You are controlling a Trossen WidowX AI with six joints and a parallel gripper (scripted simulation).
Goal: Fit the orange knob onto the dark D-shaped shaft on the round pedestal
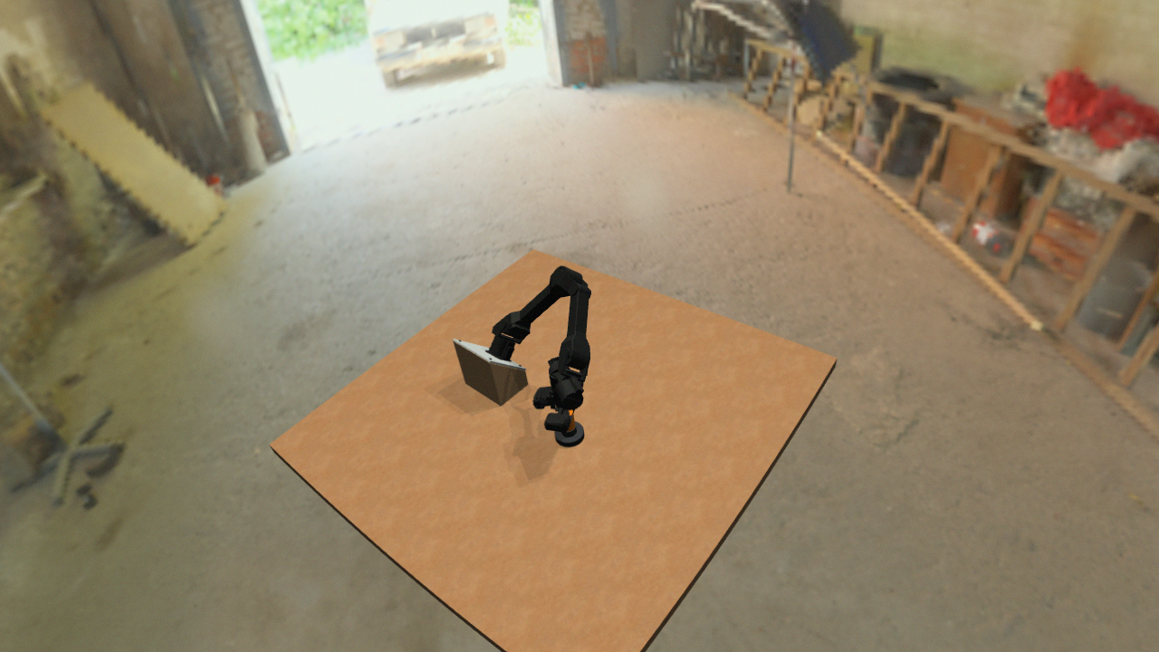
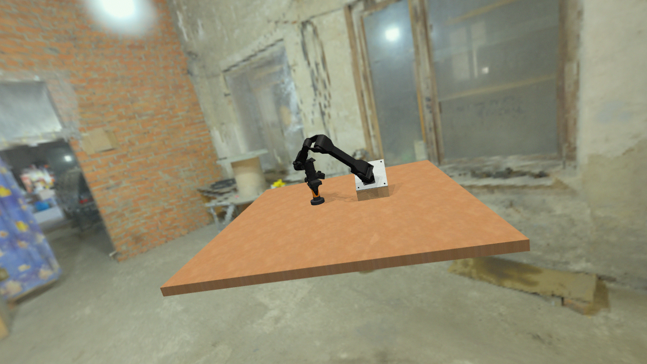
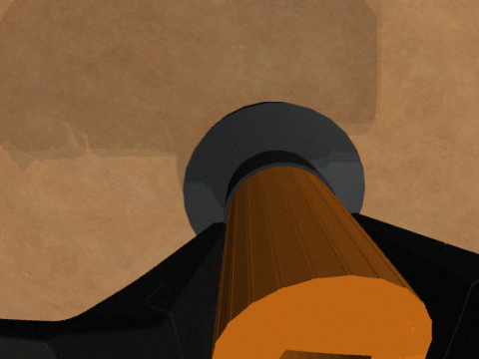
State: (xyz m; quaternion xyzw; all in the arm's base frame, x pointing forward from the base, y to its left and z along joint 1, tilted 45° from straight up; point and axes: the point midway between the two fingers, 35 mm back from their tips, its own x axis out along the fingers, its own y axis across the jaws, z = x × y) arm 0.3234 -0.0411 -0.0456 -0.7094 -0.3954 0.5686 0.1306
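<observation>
The orange knob lies 20 mm above my gripper tip. The rest, counted from my gripper tip: pedestal: 20 mm below.
</observation>
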